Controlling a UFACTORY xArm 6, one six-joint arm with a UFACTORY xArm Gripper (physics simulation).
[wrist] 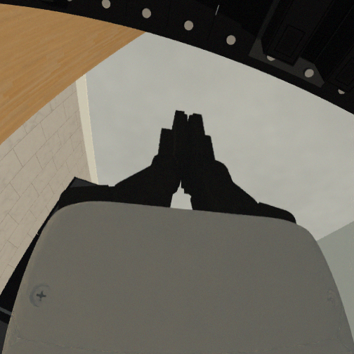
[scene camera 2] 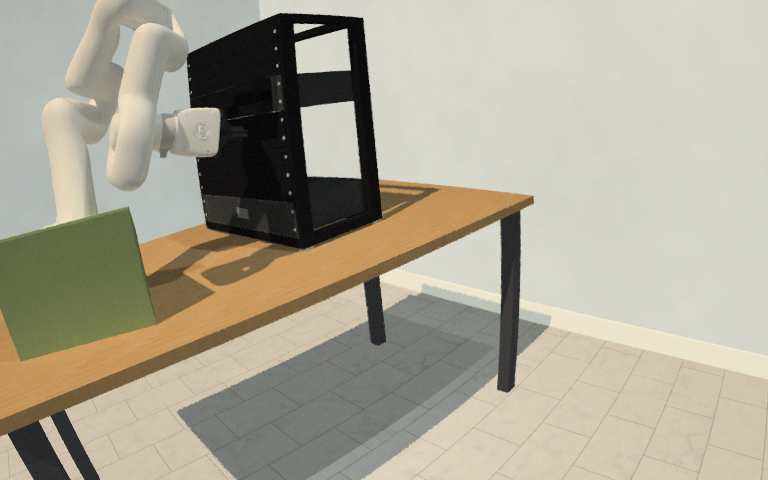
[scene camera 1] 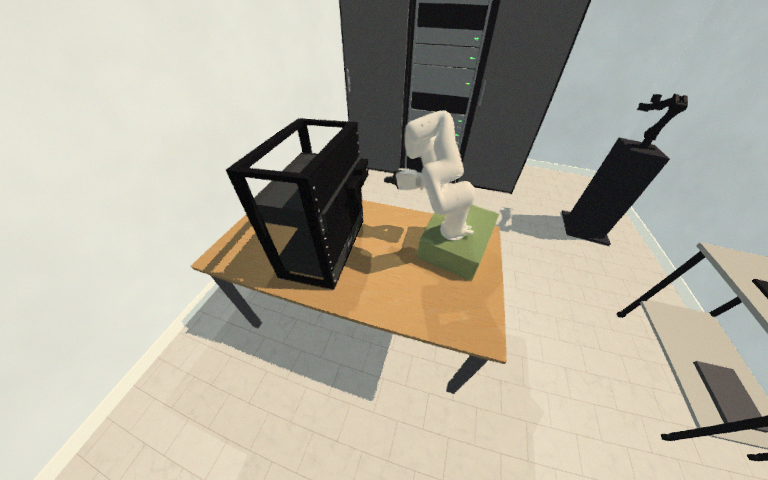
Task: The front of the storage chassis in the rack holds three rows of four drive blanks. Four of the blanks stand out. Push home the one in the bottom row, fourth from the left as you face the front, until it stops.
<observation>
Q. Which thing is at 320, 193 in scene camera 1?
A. A black rack.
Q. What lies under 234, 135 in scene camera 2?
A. My gripper.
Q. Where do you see a black rack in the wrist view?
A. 303, 50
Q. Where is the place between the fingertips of my gripper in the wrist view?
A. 183, 130
</observation>
